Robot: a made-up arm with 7 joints. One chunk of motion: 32 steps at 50 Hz.
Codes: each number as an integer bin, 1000 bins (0 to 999) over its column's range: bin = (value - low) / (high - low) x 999, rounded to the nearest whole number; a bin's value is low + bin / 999 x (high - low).
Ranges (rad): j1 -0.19..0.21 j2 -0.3..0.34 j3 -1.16..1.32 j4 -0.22..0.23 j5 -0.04..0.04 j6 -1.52..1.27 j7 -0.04..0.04
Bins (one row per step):
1: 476 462 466 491 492 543 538
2: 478 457 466 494 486 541 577
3: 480 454 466 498 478 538 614
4: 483 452 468 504 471 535 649
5: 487 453 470 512 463 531 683
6: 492 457 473 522 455 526 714
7: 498 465 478 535 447 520 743
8: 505 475 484 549 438 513 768
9: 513 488 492 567 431 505 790
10: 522 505 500 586 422 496 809
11: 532 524 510 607 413 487 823
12: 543 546 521 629 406 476 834
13: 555 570 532 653 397 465 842
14: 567 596 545 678 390 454 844
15: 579 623 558 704 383 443 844
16: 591 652 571 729 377 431 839
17: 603 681 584 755 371 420 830
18: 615 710 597 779 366 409 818
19: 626 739 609 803 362 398 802
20: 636 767 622 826 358 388 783
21: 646 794 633 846 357 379 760
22: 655 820 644 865 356 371 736
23: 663 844 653 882 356 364 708
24: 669 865 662 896 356 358 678
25: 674 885 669 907 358 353 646
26: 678 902 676 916 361 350 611
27: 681 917 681 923 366 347 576
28: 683 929 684 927 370 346 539
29: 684 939 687 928 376 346 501
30: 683 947 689 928 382 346 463
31: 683 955 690 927 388 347 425
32: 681 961 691 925 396 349 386
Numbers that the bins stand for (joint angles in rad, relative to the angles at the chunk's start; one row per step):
1: 0.0006 -0.0040 -0.0032 0.0012 -0.0006 -0.0035 0.0031
2: 0.0014 -0.0072 -0.0032 0.0025 -0.0011 -0.0091 0.0062
3: 0.0022 -0.0091 -0.0032 0.0043 -0.0017 -0.0175 0.0092
4: 0.0034 -0.0104 0.0018 0.0070 -0.0023 -0.0259 0.0120
5: 0.0050 -0.0098 0.0068 0.0106 -0.0029 -0.0370 0.0147
6: 0.0070 -0.0072 0.0142 0.0151 -0.0036 -0.0510 0.0172
7: 0.0094 -0.0021 0.0266 0.0210 -0.0042 -0.0677 0.0195
8: 0.0122 0.0043 0.0415 0.0273 -0.0049 -0.0873 0.0215
9: 0.0154 0.0126 0.0614 0.0354 -0.0055 -0.1096 0.0233
10: 0.0190 0.0235 0.0812 0.0440 -0.0062 -0.1348 0.0248
11: 0.0230 0.0357 0.1061 0.0534 -0.0069 -0.1599 0.0259
12: 0.0274 0.0498 0.1334 0.0633 -0.0075 -0.1906 0.0268
13: 0.0322 0.0652 0.1607 0.0741 -0.0082 -0.2214 0.0274
14: 0.0370 0.0818 0.1930 0.0854 -0.0088 -0.2521 0.0276
15: 0.0418 0.0991 0.2252 0.0971 -0.0093 -0.2828 0.0276
16: 0.0466 0.1177 0.2575 0.1084 -0.0098 -0.3163 0.0272
17: 0.0514 0.1363 0.2898 0.1201 -0.0103 -0.3470 0.0265
18: 0.0562 0.1549 0.3220 0.1309 -0.0107 -0.3777 0.0255
19: 0.0607 0.1734 0.3518 0.1417 -0.0110 -0.4085 0.0242
20: 0.0647 0.1914 0.3841 0.1521 -0.0113 -0.4364 0.0227
21: 0.0687 0.2087 0.4114 0.1611 -0.0114 -0.4615 0.0209
22: 0.0723 0.2253 0.4387 0.1696 -0.0115 -0.4839 0.0189
23: 0.0755 0.2407 0.4611 0.1773 -0.0115 -0.5034 0.0167
24: 0.0779 0.2542 0.4834 0.1836 -0.0115 -0.5202 0.0143
25: 0.0799 0.2670 0.5008 0.1886 -0.0113 -0.5341 0.0117
26: 0.0815 0.2779 0.5182 0.1926 -0.0111 -0.5425 0.0089
27: 0.0827 0.2875 0.5306 0.1958 -0.0107 -0.5509 0.0061
28: 0.0835 0.2952 0.5380 0.1976 -0.0104 -0.5537 0.0032
29: 0.0839 0.3016 0.5455 0.1980 -0.0099 -0.5537 0.0001
30: 0.0835 0.3067 0.5504 0.1980 -0.0094 -0.5537 -0.0029
31: 0.0835 0.3118 0.5529 0.1976 -0.0089 -0.5509 -0.0060
32: 0.0827 0.3157 0.5554 0.1967 -0.0083 -0.5453 -0.0091

